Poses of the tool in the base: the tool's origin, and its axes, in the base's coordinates. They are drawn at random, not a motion.
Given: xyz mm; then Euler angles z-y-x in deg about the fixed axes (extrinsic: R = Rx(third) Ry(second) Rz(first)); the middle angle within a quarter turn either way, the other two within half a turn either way.
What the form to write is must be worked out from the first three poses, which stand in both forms.
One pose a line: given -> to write
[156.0, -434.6, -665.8, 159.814, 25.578, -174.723] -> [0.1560, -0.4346, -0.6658, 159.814, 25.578, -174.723]
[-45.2, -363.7, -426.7, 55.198, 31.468, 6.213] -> [-0.0452, -0.3637, -0.4267, 55.198, 31.468, 6.213]
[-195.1, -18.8, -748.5, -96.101, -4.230, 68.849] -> [-0.1951, -0.0188, -0.7485, -96.101, -4.230, 68.849]
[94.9, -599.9, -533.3, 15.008, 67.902, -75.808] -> [0.0949, -0.5999, -0.5333, 15.008, 67.902, -75.808]
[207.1, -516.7, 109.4, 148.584, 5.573, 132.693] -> [0.2071, -0.5167, 0.1094, 148.584, 5.573, 132.693]
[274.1, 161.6, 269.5, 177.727, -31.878, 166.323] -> [0.2741, 0.1616, 0.2695, 177.727, -31.878, 166.323]
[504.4, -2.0, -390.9, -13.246, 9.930, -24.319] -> [0.5044, -0.0020, -0.3909, -13.246, 9.930, -24.319]
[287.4, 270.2, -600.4, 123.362, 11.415, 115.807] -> [0.2874, 0.2702, -0.6004, 123.362, 11.415, 115.807]
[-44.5, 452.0, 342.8, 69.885, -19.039, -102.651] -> [-0.0445, 0.4520, 0.3428, 69.885, -19.039, -102.651]
